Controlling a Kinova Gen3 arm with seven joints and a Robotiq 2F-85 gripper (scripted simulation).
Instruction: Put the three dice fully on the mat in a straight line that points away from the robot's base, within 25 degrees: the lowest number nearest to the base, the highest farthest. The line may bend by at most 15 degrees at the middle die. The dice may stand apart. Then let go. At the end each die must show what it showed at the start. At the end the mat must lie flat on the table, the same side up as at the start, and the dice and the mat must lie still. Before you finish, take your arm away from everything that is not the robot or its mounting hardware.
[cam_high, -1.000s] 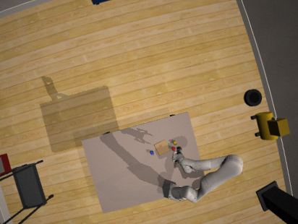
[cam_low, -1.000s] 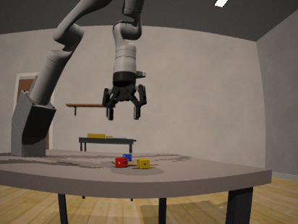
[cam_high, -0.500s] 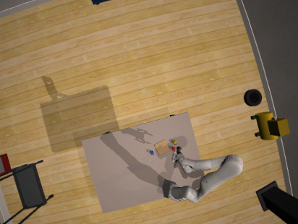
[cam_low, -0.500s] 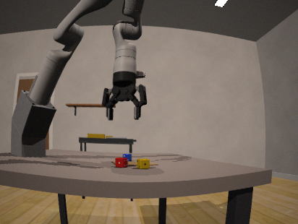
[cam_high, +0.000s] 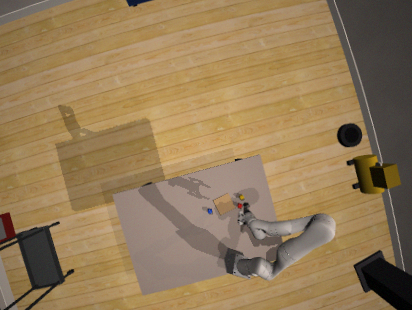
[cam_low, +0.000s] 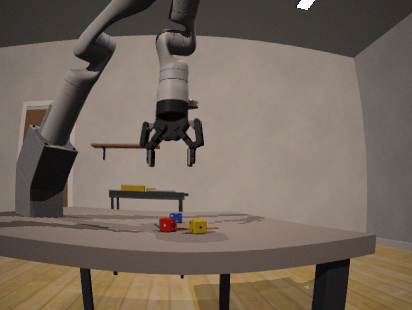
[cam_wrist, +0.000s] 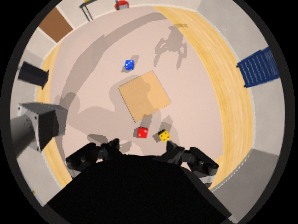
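The red die lies 14 cm below my hand. Also, from my hand: yellow die 5 cm ahead, 4 cm to the right, 14 cm below; tan mat 6 cm ahead, 11 cm to the left, 15 cm below; blue die 6 cm ahead, 24 cm to the left, 14 cm below.
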